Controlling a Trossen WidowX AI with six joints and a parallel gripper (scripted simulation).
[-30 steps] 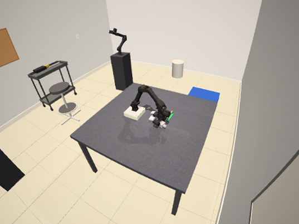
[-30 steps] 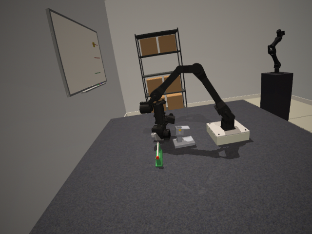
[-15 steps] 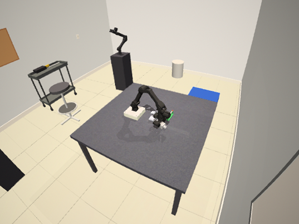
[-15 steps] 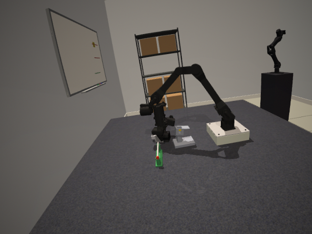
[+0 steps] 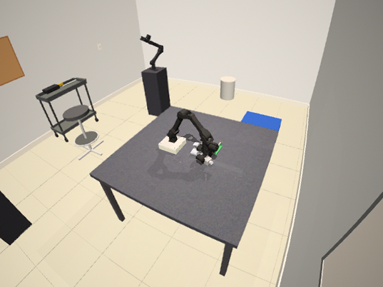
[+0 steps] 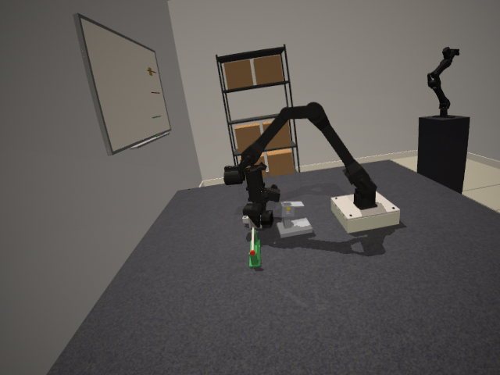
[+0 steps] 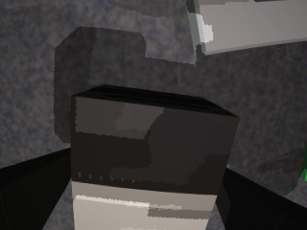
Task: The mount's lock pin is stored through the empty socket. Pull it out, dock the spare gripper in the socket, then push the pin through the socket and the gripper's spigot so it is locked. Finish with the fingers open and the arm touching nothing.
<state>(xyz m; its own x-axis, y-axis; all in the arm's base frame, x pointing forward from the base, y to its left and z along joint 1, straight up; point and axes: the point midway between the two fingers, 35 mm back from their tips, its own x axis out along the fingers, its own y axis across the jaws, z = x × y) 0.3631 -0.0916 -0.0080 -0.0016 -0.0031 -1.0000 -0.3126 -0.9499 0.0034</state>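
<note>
Now: gripper tip 10 mm below the spare gripper and 10 mm short of it. The rest, counted from my gripper tip: grey mount (100 mm behind, 80 mm to the left, 40 mm above); green cradle (180 mm to the left, 40 mm ahead, 10 mm above).
</note>
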